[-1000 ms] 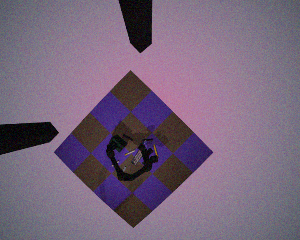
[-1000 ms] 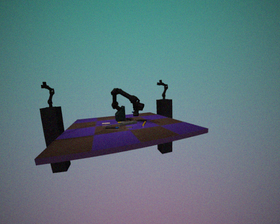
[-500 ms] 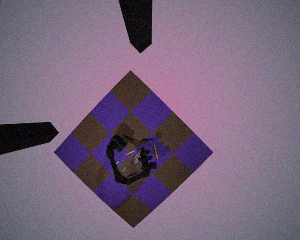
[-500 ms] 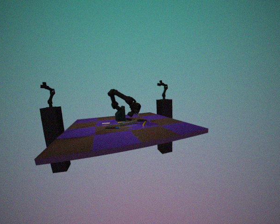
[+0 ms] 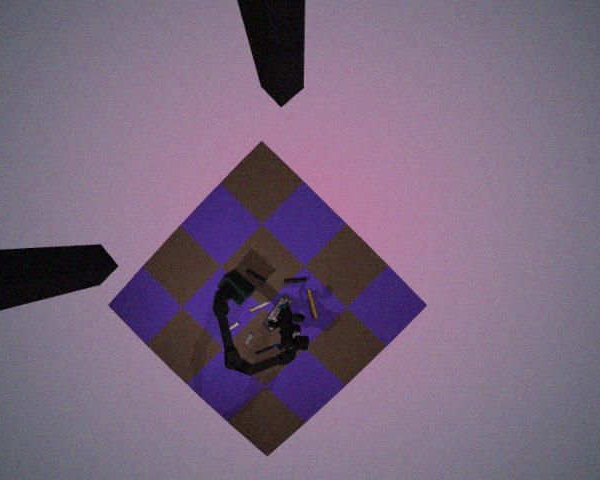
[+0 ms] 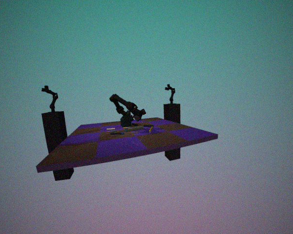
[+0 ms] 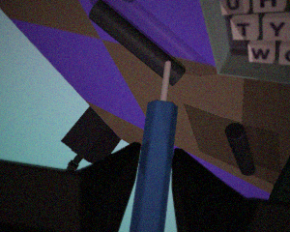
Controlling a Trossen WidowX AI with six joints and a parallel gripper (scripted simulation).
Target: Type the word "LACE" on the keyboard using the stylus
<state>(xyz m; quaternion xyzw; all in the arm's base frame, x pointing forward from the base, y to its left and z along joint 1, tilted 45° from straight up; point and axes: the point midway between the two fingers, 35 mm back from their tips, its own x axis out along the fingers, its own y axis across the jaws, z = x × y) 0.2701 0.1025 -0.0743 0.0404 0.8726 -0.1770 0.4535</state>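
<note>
Right now my gripper tip is 20 mm short of the e key, 60 mm to the left of it and 100 mm above it. Also, from my gripper tip: blue stylus (10 mm below); yellow pencil (110 mm ahead, 90 mm to the left, 110 mm below); white marker (70 mm behind, 150 mm to the right, 110 mm below).
</note>
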